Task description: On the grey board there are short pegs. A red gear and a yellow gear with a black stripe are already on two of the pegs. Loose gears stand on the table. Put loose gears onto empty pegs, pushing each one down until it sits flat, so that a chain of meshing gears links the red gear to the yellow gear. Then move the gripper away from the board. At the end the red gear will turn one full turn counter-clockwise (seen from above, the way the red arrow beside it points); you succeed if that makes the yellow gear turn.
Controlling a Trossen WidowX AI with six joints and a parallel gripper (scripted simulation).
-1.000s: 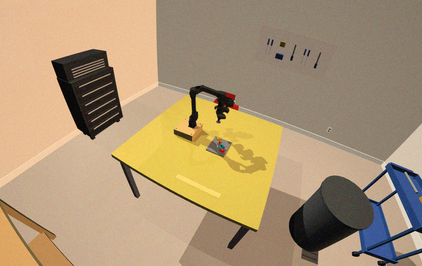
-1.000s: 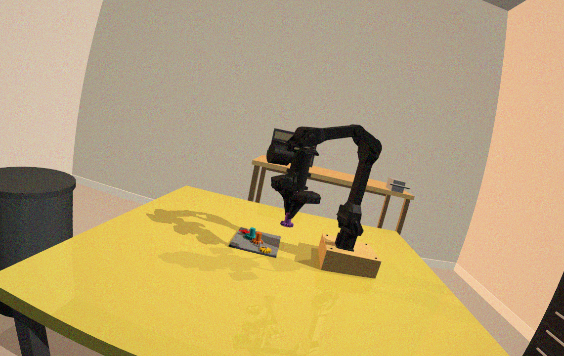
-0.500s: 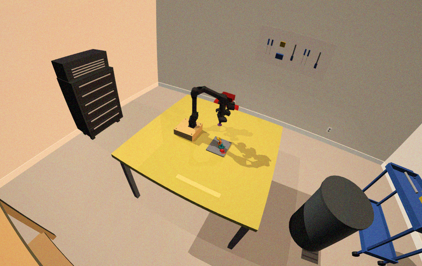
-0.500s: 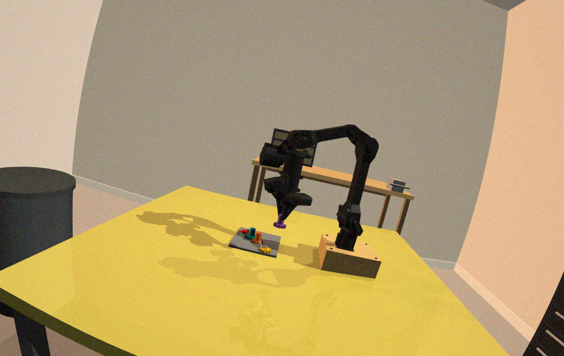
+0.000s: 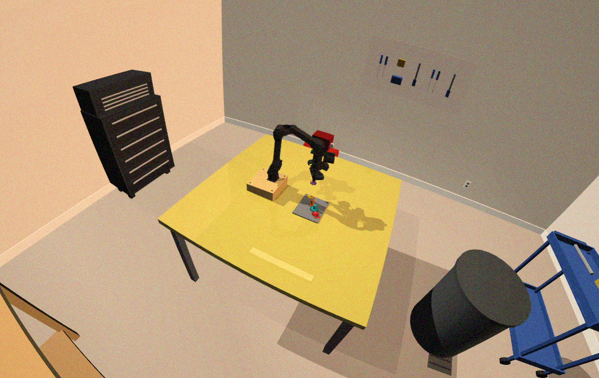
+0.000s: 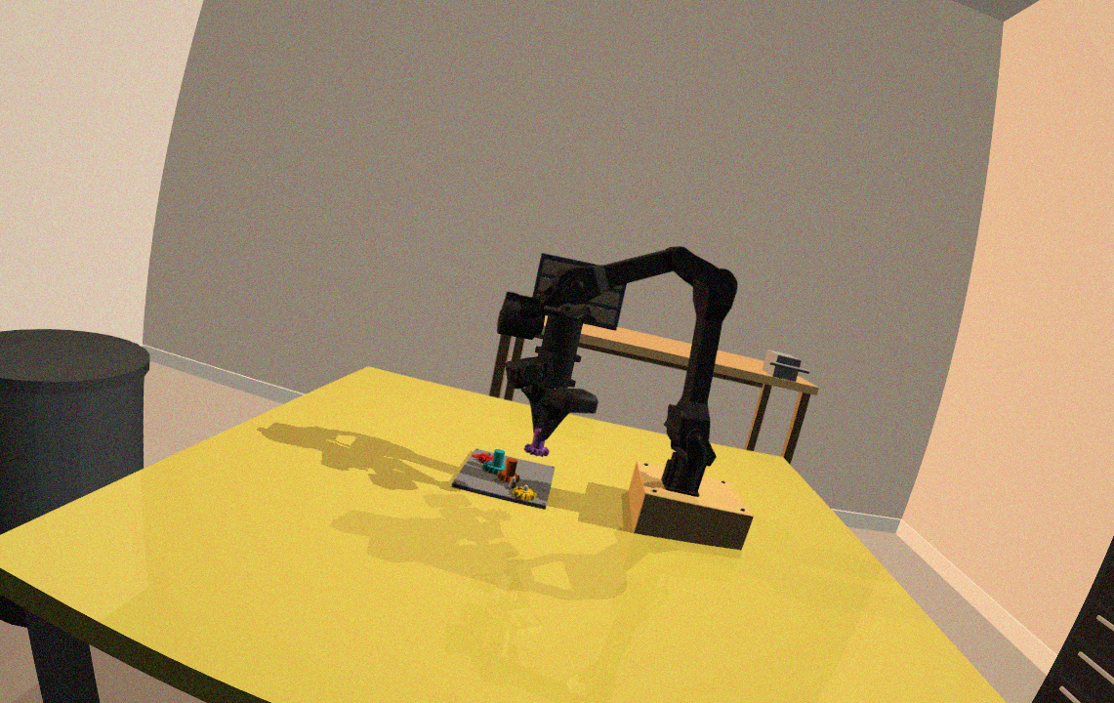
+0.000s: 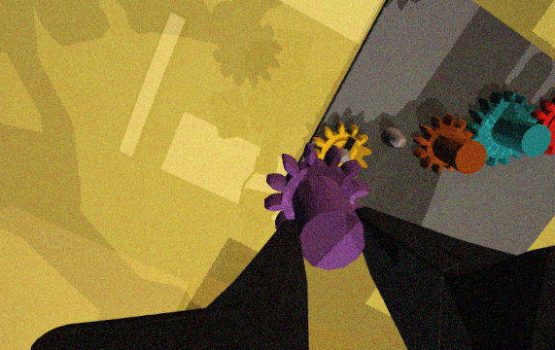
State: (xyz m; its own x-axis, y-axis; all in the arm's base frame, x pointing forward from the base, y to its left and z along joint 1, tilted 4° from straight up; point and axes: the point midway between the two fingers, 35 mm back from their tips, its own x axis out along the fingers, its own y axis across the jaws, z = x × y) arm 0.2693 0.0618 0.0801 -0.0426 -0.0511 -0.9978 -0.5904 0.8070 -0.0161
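Right now the orange gear is 4 cm ahead of my gripper tip, 9 cm to the right of it and 11 cm below it. Round my gripper tip: purple gear: 1 cm below; then grey board: 5 cm ahead, 11 cm to the right, 12 cm below; then yellow gear: 1 cm ahead, 3 cm to the right, 12 cm below.
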